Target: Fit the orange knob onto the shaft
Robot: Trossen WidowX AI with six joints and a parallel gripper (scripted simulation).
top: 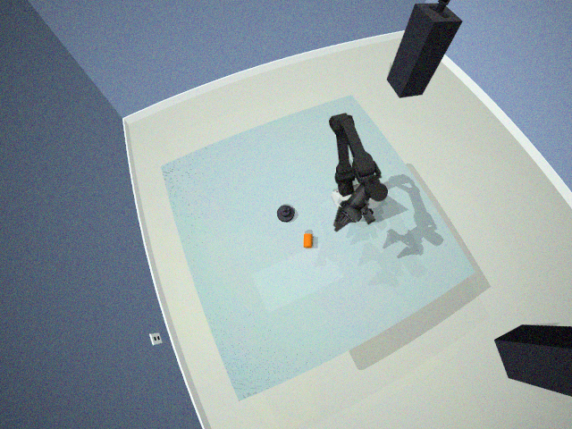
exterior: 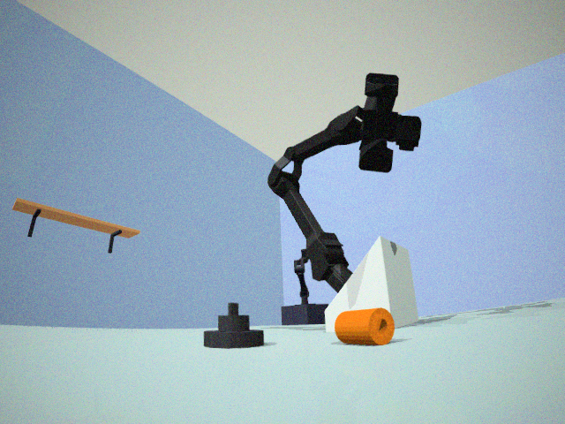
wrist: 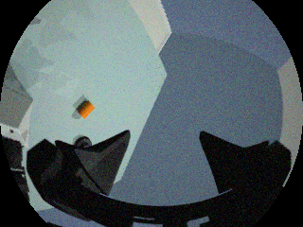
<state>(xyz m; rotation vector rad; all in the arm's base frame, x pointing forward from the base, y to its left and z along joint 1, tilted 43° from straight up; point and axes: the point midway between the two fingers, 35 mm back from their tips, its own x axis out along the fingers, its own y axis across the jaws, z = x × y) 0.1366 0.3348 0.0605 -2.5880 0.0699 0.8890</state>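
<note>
The orange knob is 60 mm ahead of my gripper tip, 60 mm to the right of it and 310 mm below it. From my gripper tip the other things lie so: round dark pedestal: 130 mm ahead, 230 mm to the right, 300 mm below.
</note>
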